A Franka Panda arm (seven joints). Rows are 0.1 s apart.
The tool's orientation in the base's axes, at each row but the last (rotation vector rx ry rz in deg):
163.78 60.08 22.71
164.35 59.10 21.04
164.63 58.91 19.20
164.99 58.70 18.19
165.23 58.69 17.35
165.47 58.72 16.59
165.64 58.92 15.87
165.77 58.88 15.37
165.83 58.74 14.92
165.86 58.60 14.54
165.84 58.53 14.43
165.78 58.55 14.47
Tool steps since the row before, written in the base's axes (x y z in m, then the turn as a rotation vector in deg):
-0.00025 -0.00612 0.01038 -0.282 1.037 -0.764
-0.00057 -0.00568 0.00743 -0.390 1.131 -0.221
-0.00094 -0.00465 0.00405 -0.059 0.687 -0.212
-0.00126 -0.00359 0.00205 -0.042 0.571 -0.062
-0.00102 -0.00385 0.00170 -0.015 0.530 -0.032
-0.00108 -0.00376 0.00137 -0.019 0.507 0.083
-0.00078 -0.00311 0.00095 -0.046 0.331 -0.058
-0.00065 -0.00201 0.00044 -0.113 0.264 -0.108
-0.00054 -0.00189 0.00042 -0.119 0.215 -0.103
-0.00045 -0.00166 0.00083 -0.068 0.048 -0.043
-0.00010 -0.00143 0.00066 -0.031 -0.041 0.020
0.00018 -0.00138 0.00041 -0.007 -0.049 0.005
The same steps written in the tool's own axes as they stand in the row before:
-0.00189 0.00612 -0.01021 0.296 -1.087 0.685
-0.00255 0.00512 -0.00742 0.384 -1.147 0.133
-0.00293 0.00358 -0.00419 0.353 -0.597 0.197
-0.00287 0.00228 -0.00229 0.318 -0.477 0.054
-0.00293 0.00258 -0.00189 0.318 -0.425 0.030
-0.00298 0.00242 -0.00157 0.318 -0.395 -0.084
-0.00242 0.00204 -0.00109 0.165 -0.292 0.049
-0.00170 0.00121 -0.00056 0.065 -0.287 0.086
-0.00154 0.00118 -0.00051 0.030 -0.252 0.080
-0.00128 0.00111 -0.00089 -0.028 -0.084 0.030
-0.00089 0.00113 -0.00066 -0.047 0.015 -0.025
-0.00067 0.00123 -0.00037 -0.035 0.034 -0.006

